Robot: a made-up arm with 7 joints.
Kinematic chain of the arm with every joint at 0, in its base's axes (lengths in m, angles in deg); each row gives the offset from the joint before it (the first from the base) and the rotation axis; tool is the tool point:
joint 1: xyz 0 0 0.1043 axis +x
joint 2: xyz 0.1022 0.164 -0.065 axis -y
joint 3: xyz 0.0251 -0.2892 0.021 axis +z
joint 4: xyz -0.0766 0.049 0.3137 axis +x
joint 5: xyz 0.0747 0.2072 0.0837 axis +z
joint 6: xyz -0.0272 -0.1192 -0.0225 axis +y
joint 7: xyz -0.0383 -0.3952 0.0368 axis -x
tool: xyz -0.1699 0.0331 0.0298
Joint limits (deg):
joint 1: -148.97..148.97
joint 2: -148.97..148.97
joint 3: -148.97..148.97
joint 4: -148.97..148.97
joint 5: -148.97..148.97
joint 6: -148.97..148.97
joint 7: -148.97..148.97
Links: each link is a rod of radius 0.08 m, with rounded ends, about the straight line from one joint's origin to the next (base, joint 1, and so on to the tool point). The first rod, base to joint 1, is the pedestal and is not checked.
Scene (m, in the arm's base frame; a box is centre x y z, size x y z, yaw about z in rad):
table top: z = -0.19
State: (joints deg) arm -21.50 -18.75 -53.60 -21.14 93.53 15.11 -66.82
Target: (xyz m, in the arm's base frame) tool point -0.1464 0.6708 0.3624
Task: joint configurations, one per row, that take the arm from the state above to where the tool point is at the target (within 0.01 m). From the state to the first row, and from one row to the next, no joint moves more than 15 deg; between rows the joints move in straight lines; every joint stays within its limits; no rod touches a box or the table.
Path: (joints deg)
1: -27.85 -4.58 -45.97 -19.12 96.15 18.28 -66.15
2: -34.20 9.59 -38.33 -17.11 98.77 21.46 -65.48
3: -40.55 23.77 -30.70 -15.09 101.39 24.63 -64.82
4: -46.90 37.94 -23.07 -13.07 104.01 27.81 -64.15
5: -53.25 52.11 -15.43 -11.06 106.63 30.98 -63.48
6: -59.60 66.28 -7.80 -9.04 109.25 34.16 -62.81

